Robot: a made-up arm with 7 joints.
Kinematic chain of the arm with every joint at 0, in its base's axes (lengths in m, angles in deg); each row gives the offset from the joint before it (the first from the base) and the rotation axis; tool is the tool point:
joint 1: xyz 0 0 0.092 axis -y
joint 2: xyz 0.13 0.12 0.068 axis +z
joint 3: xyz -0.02 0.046 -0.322 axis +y
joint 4: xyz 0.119 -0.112 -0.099 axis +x
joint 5: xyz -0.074 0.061 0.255 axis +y
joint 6: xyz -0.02 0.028 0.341 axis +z
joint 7: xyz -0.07 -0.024 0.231 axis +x
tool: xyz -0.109 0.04 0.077
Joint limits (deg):
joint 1: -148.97..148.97
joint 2: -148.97..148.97
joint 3: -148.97..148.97
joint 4: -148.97..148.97
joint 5: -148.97..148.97
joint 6: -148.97..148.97
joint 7: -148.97..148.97
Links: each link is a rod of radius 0.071 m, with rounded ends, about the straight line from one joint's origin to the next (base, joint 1, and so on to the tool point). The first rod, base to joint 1, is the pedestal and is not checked.
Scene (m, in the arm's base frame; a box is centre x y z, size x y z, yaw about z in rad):
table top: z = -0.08
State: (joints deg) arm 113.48 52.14 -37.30 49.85 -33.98 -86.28 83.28
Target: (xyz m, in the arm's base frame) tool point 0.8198 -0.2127 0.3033
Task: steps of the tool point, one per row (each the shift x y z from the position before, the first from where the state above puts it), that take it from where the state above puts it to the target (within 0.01 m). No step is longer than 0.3 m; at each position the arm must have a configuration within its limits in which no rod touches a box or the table.
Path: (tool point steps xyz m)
1: 0.2542 0.0248 -0.0294
2: 0.2336 0.0960 0.0162
3: 0.1841 0.1544 0.0584
4: 0.1124 0.1922 0.0913

